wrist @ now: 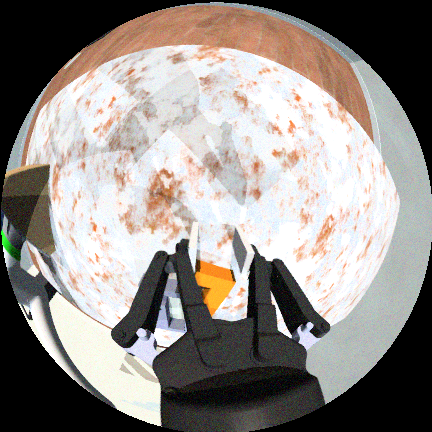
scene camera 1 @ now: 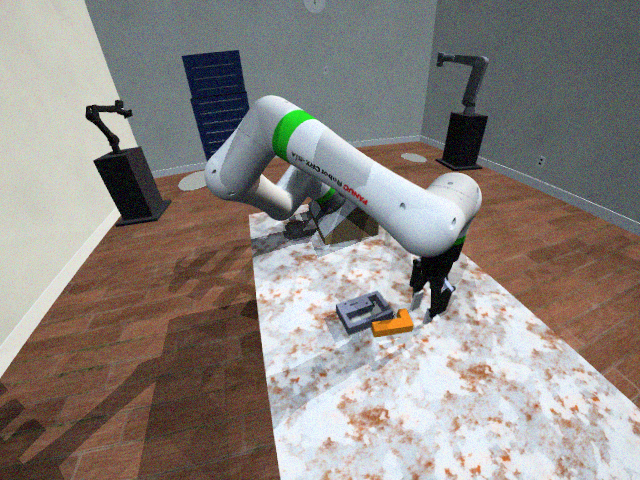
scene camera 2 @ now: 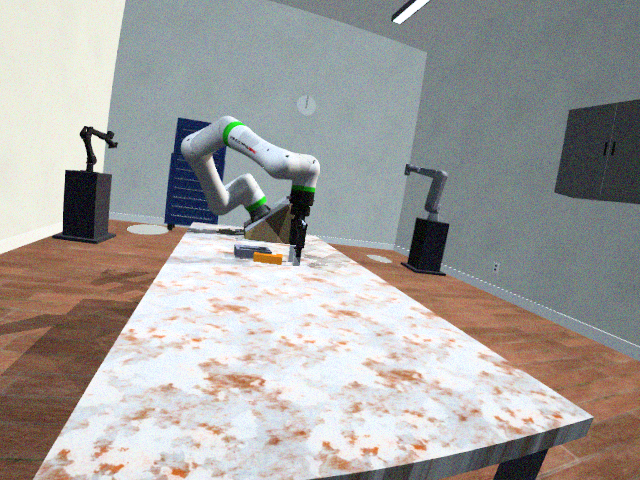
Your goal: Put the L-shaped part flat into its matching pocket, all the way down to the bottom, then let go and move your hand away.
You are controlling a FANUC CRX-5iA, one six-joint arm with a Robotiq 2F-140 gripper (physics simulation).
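Frame: origin at the arm's base, x ahead, y left, z up, level; metres.
Where they show: gripper, between the fingertips: (wrist: 215,233) (scene camera 1: 420,314) (scene camera 2: 293,263); arm's base, origin of its link: (scene camera 1: 334,200) (scene camera 2: 263,215).
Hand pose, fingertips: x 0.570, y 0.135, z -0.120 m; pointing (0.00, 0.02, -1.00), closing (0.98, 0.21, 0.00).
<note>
Each offset is from my fingertips to the centre of the thing. Level surfaces: height alone.
The orange L-shaped part @[dx +0.015, dy -0.106, dz +0.015 m] (scene camera 1: 391,326) (scene camera 2: 267,258) (wrist: 220,290) lies flat on the table, close beside the grey block with the pocket @[dx -0.036, dy -0.169, dz +0.018 m] (scene camera 1: 355,326) (scene camera 2: 242,251). Whether the two touch is not clear. The block's recess faces up and shows no orange part in it. My gripper (scene camera 1: 422,308) (scene camera 2: 294,255) (wrist: 215,233) points down low over the table, on the part's right side in both scene views. Its fingers are partly open with a gap between the pads, and they hold nothing. In the wrist view the left finger hides much of the block and the edge of the part.
The white and rust-mottled table @[dz +0.000 m] (scene camera 1: 465,413) (scene camera 2: 310,361) bears the block and the part. The arm's angled base stand (scene camera 1: 351,232) (scene camera 2: 268,228) is at the table's far end. Two black pedestals with small arms and a blue cabinet (scene camera 1: 217,98) stand on the floor beyond.
</note>
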